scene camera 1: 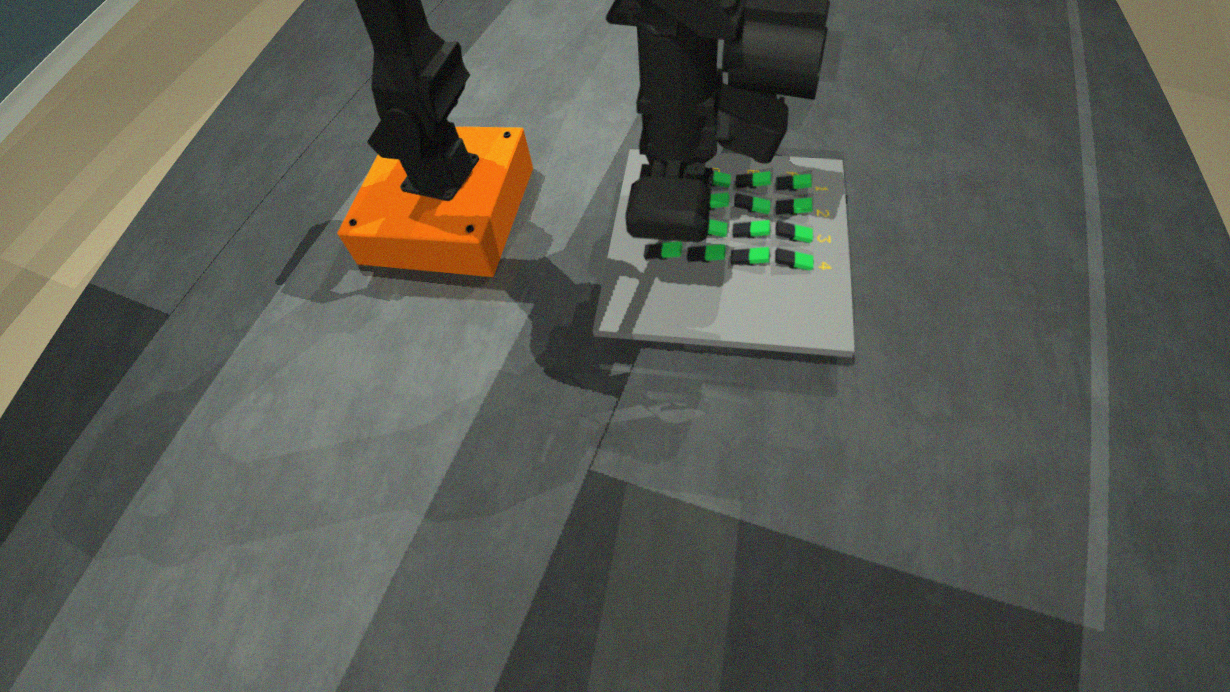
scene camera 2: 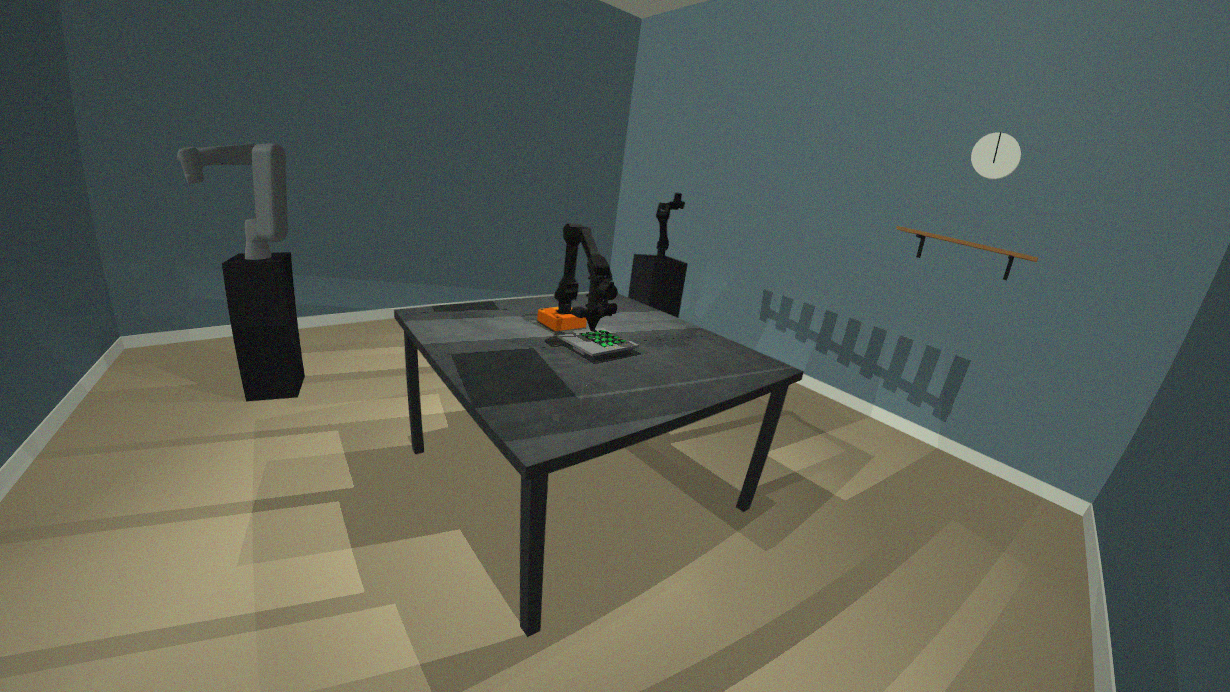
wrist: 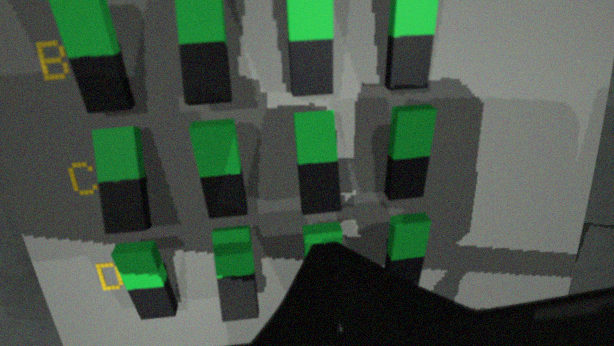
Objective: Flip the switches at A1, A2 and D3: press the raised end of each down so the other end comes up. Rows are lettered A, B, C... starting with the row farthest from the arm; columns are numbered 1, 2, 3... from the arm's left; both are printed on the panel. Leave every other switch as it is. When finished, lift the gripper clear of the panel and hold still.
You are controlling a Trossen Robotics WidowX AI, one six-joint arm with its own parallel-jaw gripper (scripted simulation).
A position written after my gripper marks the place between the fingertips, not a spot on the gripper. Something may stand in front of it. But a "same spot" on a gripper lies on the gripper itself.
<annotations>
my gripper: scene camera 1 677, 215; scene camera 2; wrist
same spot on my gripper: (scene camera 2: 593, 318) = (wrist: 547, 298)
</annotations>
